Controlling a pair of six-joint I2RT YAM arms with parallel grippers.
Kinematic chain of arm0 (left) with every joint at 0, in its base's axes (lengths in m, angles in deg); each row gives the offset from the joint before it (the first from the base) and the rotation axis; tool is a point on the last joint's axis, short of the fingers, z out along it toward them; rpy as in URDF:
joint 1: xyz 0 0 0.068 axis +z
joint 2: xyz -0.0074 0.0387 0.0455 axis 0.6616 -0.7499 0
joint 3: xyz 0.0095 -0.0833 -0.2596 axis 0.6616 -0.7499 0
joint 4: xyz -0.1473 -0.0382 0.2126 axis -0.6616 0.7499 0
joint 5: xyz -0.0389 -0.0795 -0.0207 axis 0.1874 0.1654 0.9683
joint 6: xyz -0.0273 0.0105 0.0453 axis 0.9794 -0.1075 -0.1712
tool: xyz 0 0 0 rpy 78.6 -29.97 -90.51
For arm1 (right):
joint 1: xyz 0 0 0.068 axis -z
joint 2: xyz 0.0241 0.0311 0.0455 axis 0.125 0.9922 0
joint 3: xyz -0.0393 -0.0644 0.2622 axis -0.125 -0.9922 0
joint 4: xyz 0.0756 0.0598 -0.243 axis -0.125 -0.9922 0
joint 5: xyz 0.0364 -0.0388 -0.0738 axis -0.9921 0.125 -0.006
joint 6: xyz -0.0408 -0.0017 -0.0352 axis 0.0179 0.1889 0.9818
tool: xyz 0 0 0 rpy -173.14 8.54 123.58
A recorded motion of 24 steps. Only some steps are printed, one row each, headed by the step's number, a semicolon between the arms.
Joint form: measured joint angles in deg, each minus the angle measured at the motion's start. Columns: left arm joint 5, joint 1, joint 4, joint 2, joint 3, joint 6; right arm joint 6, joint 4, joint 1, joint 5, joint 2, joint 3.
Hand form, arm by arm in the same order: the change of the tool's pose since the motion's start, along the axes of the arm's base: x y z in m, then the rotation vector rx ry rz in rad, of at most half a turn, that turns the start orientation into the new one. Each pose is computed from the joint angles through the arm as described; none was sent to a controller.
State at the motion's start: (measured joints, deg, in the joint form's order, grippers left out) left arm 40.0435 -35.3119 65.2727 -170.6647 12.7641 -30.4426; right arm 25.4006 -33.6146 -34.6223 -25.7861 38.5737 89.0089
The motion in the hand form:
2: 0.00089 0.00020 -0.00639 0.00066 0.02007 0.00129; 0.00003 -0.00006 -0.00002 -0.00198 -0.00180 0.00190
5: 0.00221 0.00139 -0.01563 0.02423 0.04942 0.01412; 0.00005 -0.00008 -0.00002 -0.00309 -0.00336 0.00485
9: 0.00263 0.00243 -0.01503 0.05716 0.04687 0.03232; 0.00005 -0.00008 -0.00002 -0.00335 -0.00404 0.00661
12: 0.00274 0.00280 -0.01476 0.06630 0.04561 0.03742; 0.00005 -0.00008 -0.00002 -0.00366 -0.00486 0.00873
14: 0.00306 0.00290 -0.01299 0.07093 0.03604 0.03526; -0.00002 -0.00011 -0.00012 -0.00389 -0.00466 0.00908
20: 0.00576 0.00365 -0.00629 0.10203 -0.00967 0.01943; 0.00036 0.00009 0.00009 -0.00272 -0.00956 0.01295
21: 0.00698 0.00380 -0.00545 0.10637 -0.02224 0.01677; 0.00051 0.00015 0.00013 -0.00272 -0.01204 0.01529
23: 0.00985 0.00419 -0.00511 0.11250 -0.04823 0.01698; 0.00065 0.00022 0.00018 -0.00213 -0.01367 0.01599
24: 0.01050 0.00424 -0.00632 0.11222 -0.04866 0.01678; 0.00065 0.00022 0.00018 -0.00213 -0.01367 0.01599
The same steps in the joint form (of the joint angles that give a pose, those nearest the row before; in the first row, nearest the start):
2: -0.18 0.00 -0.28 -1.40 -0.02 -0.02; 0.15 0.00 0.00 0.11 0.00 0.00
5: -1.86 0.00 -0.87 -3.50 -0.02 -0.18; 0.35 0.00 0.00 0.15 0.00 0.00
9: -4.02 -0.07 -1.20 -3.50 0.00 -0.20; 0.46 0.00 0.00 0.15 0.00 0.00
12: -4.61 -0.07 -1.31 -3.48 0.00 -0.22; 0.59 0.00 0.00 0.15 0.00 0.00
14: -4.72 -0.07 -1.62 -3.15 -0.02 -0.46; 0.61 0.00 0.00 0.15 0.00 -0.02
20: -5.46 -0.06 -3.78 -2.14 -0.11 -2.19; 0.85 0.20 0.00 0.15 0.00 0.00
21: -5.51 -0.07 -4.57 -2.14 -0.11 -2.45; 1.00 0.29 0.00 0.18 0.00 0.00
23: -5.64 -0.06 -6.49 -2.47 -0.15 -2.62; 1.05 0.37 0.00 0.17 0.00 0.00
24: -5.62 -0.07 -6.84 -2.80 -0.15 -2.62; 1.05 0.37 0.00 0.17 0.00 0.00

